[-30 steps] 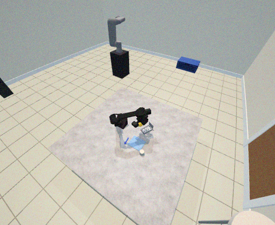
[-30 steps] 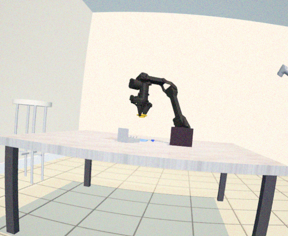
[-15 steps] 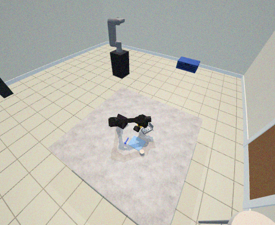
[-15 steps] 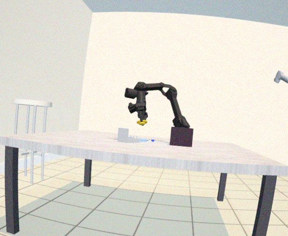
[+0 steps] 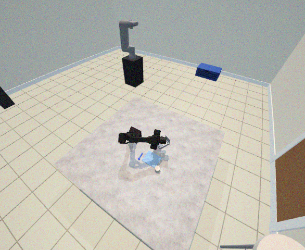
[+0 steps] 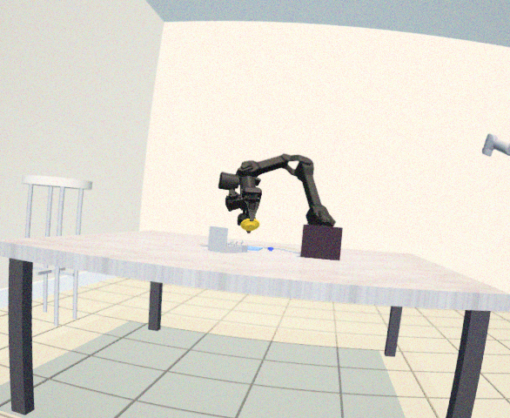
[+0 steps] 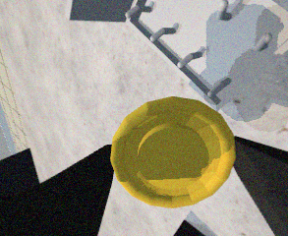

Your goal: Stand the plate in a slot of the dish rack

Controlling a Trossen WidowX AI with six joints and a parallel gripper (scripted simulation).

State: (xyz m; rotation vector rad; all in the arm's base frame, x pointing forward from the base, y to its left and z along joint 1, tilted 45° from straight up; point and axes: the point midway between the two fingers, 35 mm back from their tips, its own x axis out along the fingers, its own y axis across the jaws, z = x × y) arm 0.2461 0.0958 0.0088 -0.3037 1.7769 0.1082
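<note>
The grey dish rack is 6 cm ahead of my gripper tip, 4 cm to the left of it and 6 cm below it. The rest, counted from my gripper tip: light blue mat 6 cm ahead, 17 cm to the right, 8 cm below; then blue utensil 4 cm behind, 22 cm to the right, 8 cm below; then yellow plate 1 cm above.
</note>
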